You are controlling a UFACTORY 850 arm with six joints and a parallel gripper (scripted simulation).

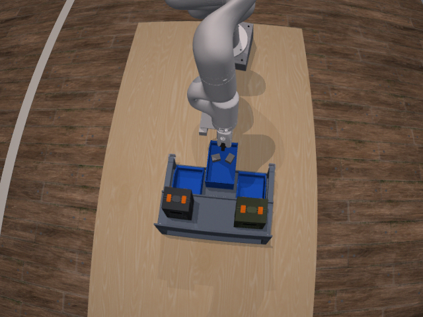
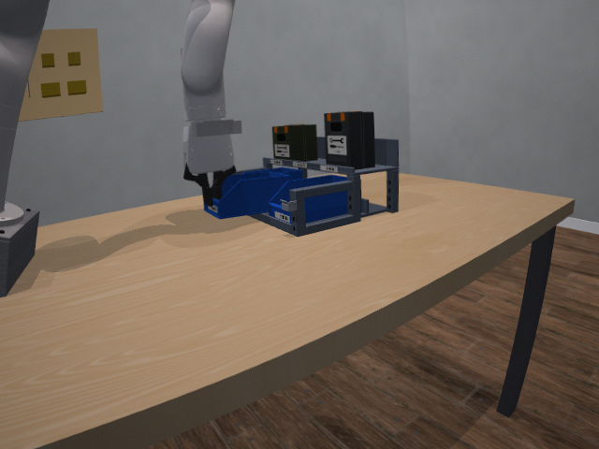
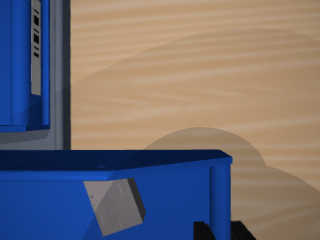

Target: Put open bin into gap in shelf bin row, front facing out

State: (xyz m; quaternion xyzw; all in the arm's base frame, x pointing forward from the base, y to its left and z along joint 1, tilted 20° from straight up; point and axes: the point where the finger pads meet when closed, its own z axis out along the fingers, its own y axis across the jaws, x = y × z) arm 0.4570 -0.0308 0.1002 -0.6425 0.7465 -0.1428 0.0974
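Now: the grey shelf 21 cm ahead of my hand and 4 cm to the right of it. Round my hand: dark green tool case 30 cm ahead, 9 cm above, 6 cm to the left; then black tool case 25 cm ahead, 16 cm to the right, 10 cm above.
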